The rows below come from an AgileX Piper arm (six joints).
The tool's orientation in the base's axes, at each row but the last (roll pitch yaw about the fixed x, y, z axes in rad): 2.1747, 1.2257, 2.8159; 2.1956, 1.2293, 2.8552; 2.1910, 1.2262, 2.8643; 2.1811, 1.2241, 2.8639; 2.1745, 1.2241, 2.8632; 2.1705, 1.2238, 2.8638; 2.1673, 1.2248, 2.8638
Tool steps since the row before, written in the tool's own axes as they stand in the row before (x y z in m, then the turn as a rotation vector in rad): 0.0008, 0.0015, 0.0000, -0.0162, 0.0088, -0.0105; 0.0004, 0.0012, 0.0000, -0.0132, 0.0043, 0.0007; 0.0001, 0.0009, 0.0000, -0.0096, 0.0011, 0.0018; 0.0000, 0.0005, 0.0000, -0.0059, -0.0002, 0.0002; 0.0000, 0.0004, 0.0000, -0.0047, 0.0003, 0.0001; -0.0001, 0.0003, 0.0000, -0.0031, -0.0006, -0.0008; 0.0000, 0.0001, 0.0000, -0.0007, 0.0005, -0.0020
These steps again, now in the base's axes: -0.0011, 0.0013, -0.0003, -0.0077, -0.0012, 0.0197; -0.0008, 0.0010, -0.0001, 0.0023, 0.0025, 0.0135; -0.0006, 0.0007, 0.0002, 0.0038, 0.0011, 0.0090; -0.0003, 0.0004, 0.0001, 0.0022, -0.0006, 0.0055; -0.0002, 0.0003, 0.0001, 0.0014, -0.0001, 0.0045; -0.0001, 0.0002, 0.0002, 0.0008, -0.0013, 0.0029; -0.0001, 0.0001, 0.0000, -0.0015, -0.0010, 0.0012
